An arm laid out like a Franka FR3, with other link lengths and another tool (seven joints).
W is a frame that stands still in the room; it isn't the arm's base.
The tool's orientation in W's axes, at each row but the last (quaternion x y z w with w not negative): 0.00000, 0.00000, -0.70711, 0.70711; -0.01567, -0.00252, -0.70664, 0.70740; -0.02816, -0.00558, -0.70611, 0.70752; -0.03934, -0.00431, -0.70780, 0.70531; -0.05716, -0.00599, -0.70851, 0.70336; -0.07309, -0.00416, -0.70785, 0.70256; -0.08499, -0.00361, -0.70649, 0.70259; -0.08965, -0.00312, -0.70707, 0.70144; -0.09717, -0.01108, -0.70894, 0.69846
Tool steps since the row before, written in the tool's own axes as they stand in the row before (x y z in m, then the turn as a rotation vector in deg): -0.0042, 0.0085, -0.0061, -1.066, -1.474, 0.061; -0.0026, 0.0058, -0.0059, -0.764, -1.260, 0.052; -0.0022, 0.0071, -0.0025, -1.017, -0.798, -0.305; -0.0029, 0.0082, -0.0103, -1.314, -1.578, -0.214; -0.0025, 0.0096, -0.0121, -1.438, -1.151, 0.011; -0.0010, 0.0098, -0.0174, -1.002, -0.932, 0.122; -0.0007, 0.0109, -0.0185, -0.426, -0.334, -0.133; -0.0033, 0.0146, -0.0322, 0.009, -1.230, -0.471; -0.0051, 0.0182, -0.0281, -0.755, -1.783, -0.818
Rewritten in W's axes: 0.0085, 0.0042, -0.0061, -1.474, 1.066, 0.061; 0.0057, 0.0025, -0.0061, -1.260, 0.764, 0.056; 0.0070, 0.0021, -0.0028, -0.810, 1.000, -0.327; 0.0077, 0.0022, -0.0109, -1.584, 1.306, -0.217; 0.0087, 0.0013, -0.0129, -1.141, 1.445, -0.035; 0.0081, -0.0010, -0.0183, -0.913, 1.021, 0.101; 0.0087, -0.0017, -0.0196, -0.348, 0.410, -0.146; 0.0105, -0.0012, -0.0339, -1.278, -0.051, -0.313; 0.0147, 0.0003, -0.0305, -1.866, 0.665, -0.704
